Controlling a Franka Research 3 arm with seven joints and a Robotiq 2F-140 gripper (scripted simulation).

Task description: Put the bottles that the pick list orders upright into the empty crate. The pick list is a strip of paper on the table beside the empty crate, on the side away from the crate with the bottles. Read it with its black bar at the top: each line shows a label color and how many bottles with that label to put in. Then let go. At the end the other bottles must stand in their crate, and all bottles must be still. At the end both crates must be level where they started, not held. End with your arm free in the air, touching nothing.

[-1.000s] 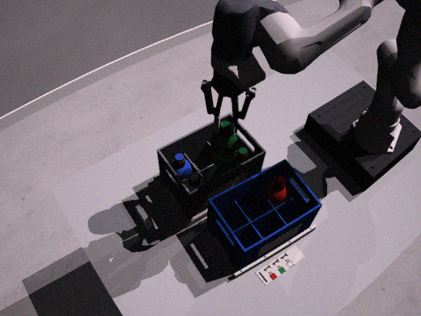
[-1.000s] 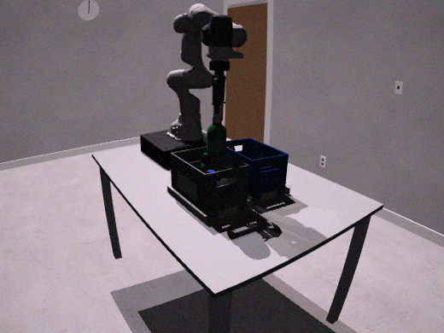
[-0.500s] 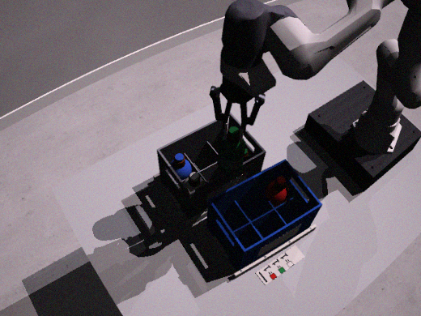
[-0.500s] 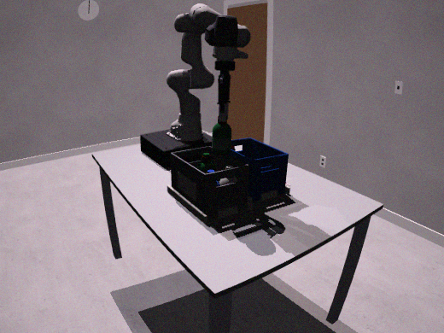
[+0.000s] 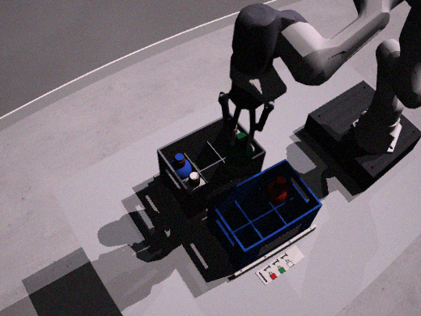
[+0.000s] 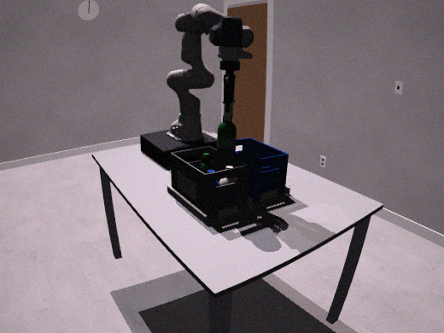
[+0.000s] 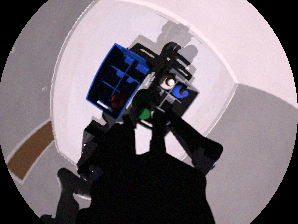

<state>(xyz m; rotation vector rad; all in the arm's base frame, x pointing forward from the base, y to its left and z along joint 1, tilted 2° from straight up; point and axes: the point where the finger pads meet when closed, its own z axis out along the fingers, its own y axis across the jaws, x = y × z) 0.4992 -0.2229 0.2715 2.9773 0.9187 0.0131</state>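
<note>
The blue crate lies 26 cm below my hand, 13 cm to the left of it and 1 cm ahead of it. The rest, counted from my hand: black crate (26 cm below, 10 cm to the right); then white-labelled bottle (26 cm below, 9 cm ahead, 8 cm to the right); then red-label bottle (26 cm below, 11 cm to the left, 8 cm behind).
</note>
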